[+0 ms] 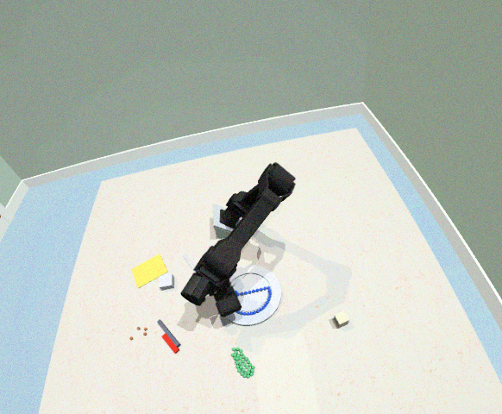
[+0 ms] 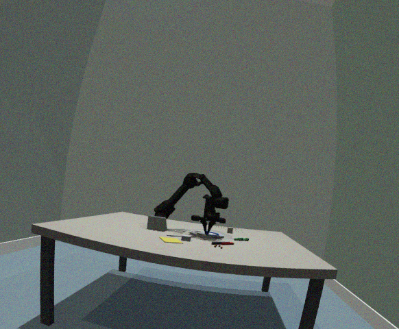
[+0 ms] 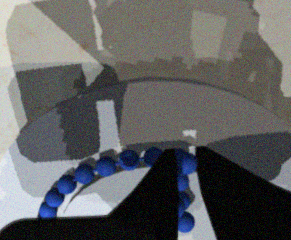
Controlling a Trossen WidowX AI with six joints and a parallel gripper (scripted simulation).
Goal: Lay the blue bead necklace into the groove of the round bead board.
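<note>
Now: the round bead board 70 mm to the left of my gripper tip, 10 mm below it and 10 mm behind it. Round my gripper tip: white cube: 210 mm to the right, 70 mm behind; then grey tool: 180 mm to the right, 120 mm ahead, 10 mm below; then stick: 140 mm behind, 130 mm to the right, 10 mm below.
</note>
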